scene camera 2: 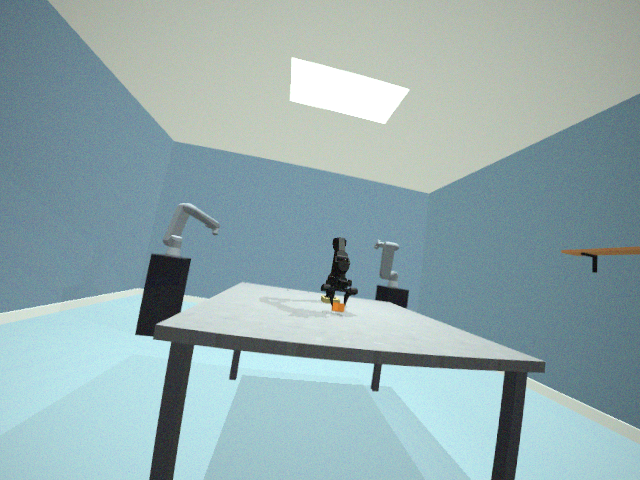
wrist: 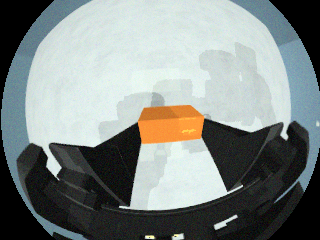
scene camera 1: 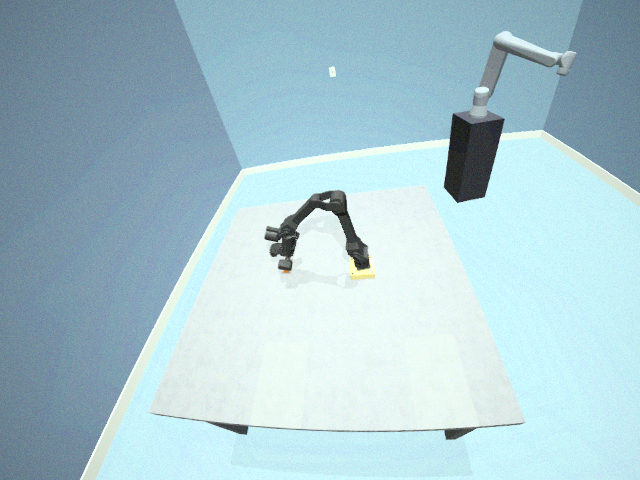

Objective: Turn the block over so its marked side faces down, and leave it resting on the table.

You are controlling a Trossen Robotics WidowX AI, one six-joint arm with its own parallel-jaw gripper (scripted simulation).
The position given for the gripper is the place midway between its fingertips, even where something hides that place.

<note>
The gripper (wrist: 170, 123) carries a block (wrist: 181, 122).
</note>
